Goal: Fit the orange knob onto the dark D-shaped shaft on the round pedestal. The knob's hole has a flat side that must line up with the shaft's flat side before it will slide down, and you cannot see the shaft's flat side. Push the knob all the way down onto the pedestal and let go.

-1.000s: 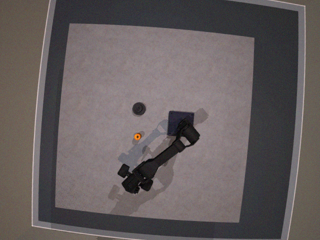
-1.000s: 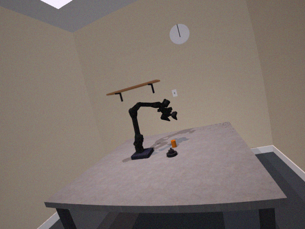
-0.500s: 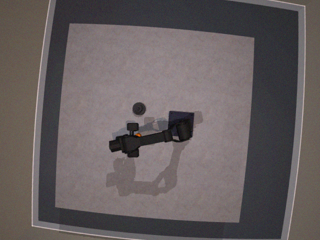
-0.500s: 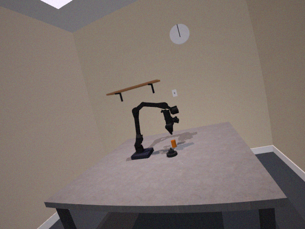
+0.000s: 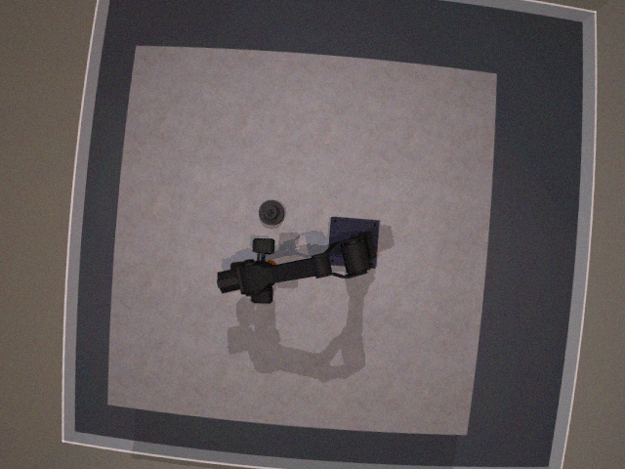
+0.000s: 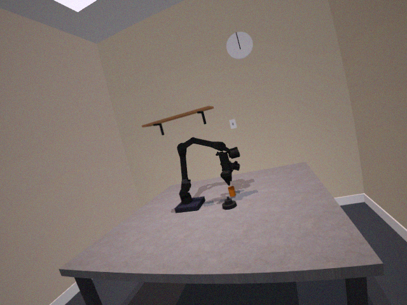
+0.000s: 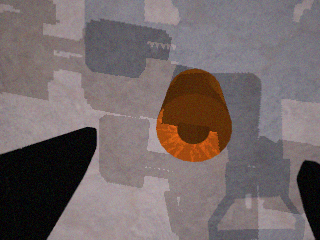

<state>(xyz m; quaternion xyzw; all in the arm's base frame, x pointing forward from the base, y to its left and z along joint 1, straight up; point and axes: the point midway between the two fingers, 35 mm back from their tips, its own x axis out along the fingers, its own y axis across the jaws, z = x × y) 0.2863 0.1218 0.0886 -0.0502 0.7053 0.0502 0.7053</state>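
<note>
My gripper tip is 6 cm above the orange knob. Also, from my gripper tip: round dark pedestal: 18 cm to the right, 6 cm below, 3 cm ahead.
</note>
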